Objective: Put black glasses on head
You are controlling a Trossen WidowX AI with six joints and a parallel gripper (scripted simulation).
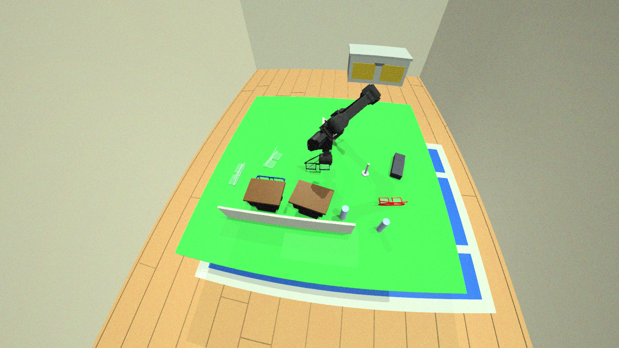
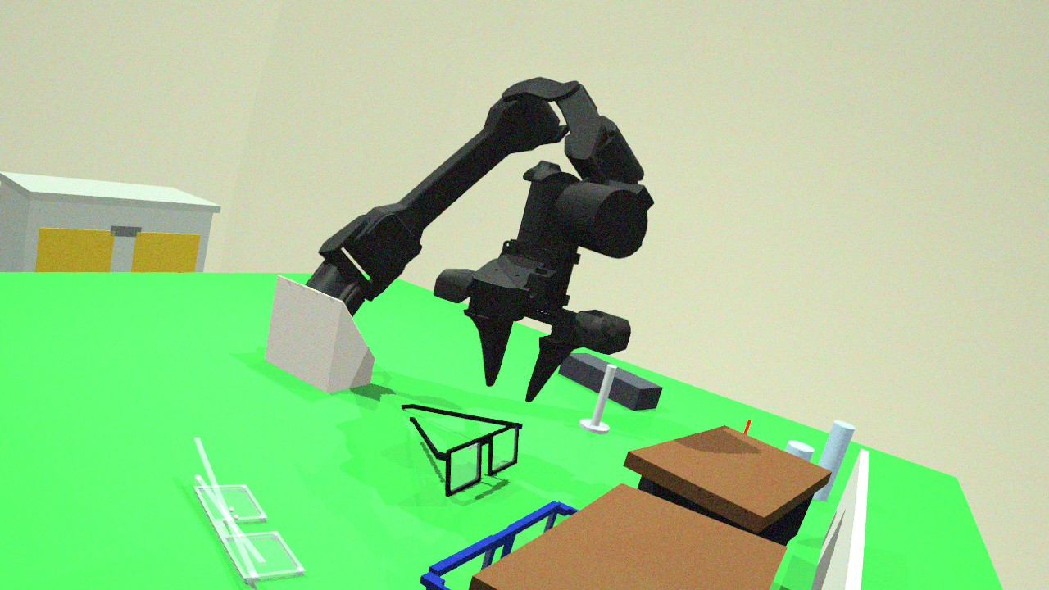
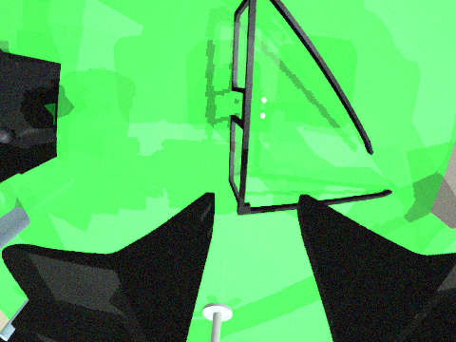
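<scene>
My gripper tip is 5 cm short of the white peg, 22 cm to the right of it and 5 cm above it. Round my gripper tip: low white wall 32 cm ahead, 20 cm to the right, 2 cm below; dark block 2 cm ahead, 41 cm to the left, 6 cm below.
</scene>
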